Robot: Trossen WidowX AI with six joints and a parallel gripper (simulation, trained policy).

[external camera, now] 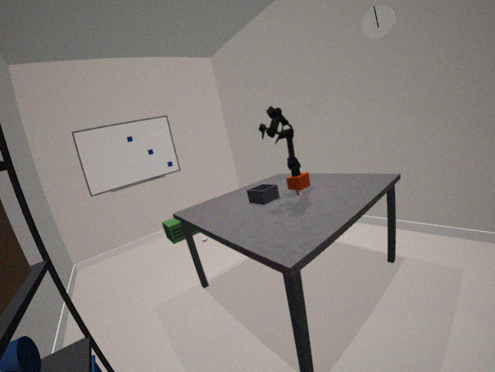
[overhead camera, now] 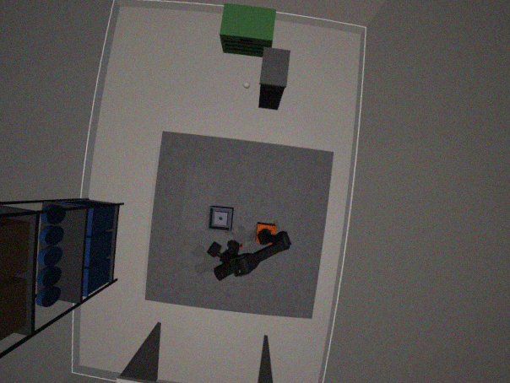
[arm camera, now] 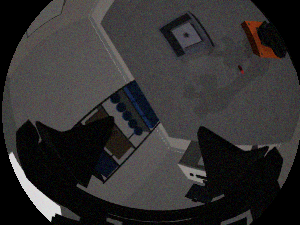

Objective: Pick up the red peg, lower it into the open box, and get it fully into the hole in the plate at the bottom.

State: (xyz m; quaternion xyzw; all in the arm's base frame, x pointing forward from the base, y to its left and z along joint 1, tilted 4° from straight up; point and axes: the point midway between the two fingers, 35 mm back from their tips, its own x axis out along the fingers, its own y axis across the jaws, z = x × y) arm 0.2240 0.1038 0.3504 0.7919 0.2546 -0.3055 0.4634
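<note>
Right now my gripper tip is 130 mm past the red peg, 50 mm to the right of it and 370 mm above it. From my gripper tip the other things lie so: dark box 60 mm ahead, 110 mm to the right, 390 mm below; then pale plate 60 mm ahead, 110 mm to the right, 370 mm below.
</note>
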